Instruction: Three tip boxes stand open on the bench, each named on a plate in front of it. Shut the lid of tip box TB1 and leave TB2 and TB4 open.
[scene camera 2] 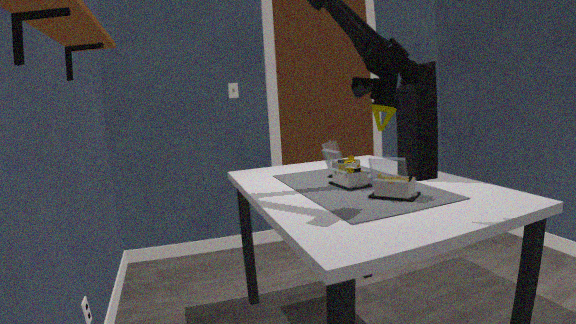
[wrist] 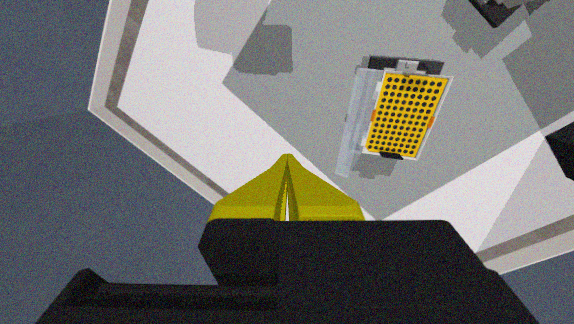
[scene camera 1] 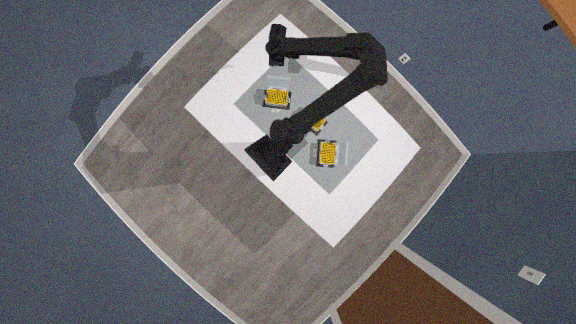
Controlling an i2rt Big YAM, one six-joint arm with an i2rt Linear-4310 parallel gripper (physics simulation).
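Seen in the pictures: gripper, fingertip midpoint: (scene camera 2: 380, 131) (wrist: 287, 161); arm's base, origin of the base link: (scene camera 2: 414, 75) (scene camera 1: 269, 156).
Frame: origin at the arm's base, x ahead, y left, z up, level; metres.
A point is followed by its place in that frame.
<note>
Tip box TB1 (scene camera 1: 327, 153) (wrist: 407, 115), with a yellow rack, stands open; its clear lid (scene camera 1: 344, 153) (wrist: 351, 125) stands up along one side. Tip box TB2 (scene camera 1: 318, 124) (scene camera 2: 351, 180) {x 0.348, y 0.014, z -0.384 m} is partly hidden under the arm in scene camera 1. Tip box TB4 (scene camera 1: 277, 97) (scene camera 2: 394, 190) {x 0.318, y 0.225, z -0.387 m} stands open, its clear lid (scene camera 2: 387, 167) {x 0.354, y 0.234, z -0.304 m} upright. Clear panels behind TB2 in scene camera 2 overlap, and I cannot tell them apart. My gripper (scene camera 2: 381, 130) {x 0.403, y 0.265, z -0.184 m} (wrist: 287, 161) {x 0.403, y 0.265, z -0.184 m} is shut and empty, high above the bench. Its fingertips are hidden in scene camera 1. The name plates are unreadable.
The boxes stand on a grey mat (scene camera 1: 357, 140) {x 0.395, y -0.332, z -0.418 m} (scene camera 2: 355, 212) {x 0.495, y 0.256, z -0.418 m} (wrist: 310, 100) {x 0.406, y 0.261, z -0.418 m} on the white bench (scene camera 1: 334, 225) {x -0.091, y -0.536, z -0.421 m} (scene camera 2: 300, 230) {x 0.693, y 0.291, z -0.421 m}. The arm (scene camera 1: 330, 102) {x 0.233, y -0.052, z 0.246 m} spans over the mat and TB2. Its dark base (scene camera 1: 268, 157) {x -0.003, y -0.001, z 0.051 m} stands beside the mat.
</note>
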